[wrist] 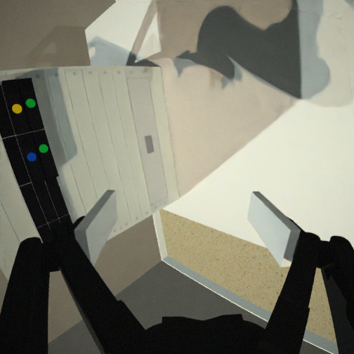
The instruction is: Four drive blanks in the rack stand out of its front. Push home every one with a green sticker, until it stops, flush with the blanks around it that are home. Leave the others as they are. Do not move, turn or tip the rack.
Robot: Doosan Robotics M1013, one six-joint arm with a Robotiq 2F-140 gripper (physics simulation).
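Note:
The rack (107, 135) is at the left of the wrist view, with pale panels and a dark strip of black drive blanks. In the upper part of the strip, one blank has a green sticker (30, 103) beside a yellow sticker (17, 108). Lower down, another green sticker (43, 148) sits beside a blue sticker (31, 157). The strip's right edge steps inward below the lower green-stickered blank. How far each blank stands out cannot be told. My gripper (183, 205) is wide open and empty, to the lower right of the stickers. Its left finger overlaps the rack's lower part in view.
A speckled tan surface with a pale rim (215, 250) lies below and right of the rack. A white surface (240, 160) lies to the right. Dark shadows fall across the upper right. A white angular object (102, 30) shows behind the rack's top edge.

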